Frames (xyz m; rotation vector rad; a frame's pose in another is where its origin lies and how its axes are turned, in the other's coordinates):
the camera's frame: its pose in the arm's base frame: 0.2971 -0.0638 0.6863 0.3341 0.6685 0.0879
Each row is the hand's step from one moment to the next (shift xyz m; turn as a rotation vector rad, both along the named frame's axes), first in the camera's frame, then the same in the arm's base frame.
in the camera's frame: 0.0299 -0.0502 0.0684 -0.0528 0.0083 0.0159
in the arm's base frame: 0.0646 -0.0606 0.0158 -0.0313 -0.0064 0.0457
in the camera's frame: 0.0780 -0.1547 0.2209 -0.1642 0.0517 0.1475
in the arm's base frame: 0.1942 -0.1922 0.0645 -0.0356 -0.0225 0.2228
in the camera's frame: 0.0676 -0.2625 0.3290 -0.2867 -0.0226 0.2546
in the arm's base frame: 0.2503 -0.3256 0.1143 -0.0670 -0.1449 0.3494
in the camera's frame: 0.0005 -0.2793 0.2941 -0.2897 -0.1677 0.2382
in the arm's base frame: 0.1756 -0.3443 0.1229 -0.0834 -0.2777 0.2910
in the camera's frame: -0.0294 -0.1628 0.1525 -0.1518 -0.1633 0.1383
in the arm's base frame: 0.0674 -0.2010 0.0754 -0.0373 -0.2204 0.1374
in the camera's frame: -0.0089 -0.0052 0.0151 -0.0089 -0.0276 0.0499
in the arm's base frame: 0.0023 -0.0107 0.0146 0.0233 -0.0414 0.0327
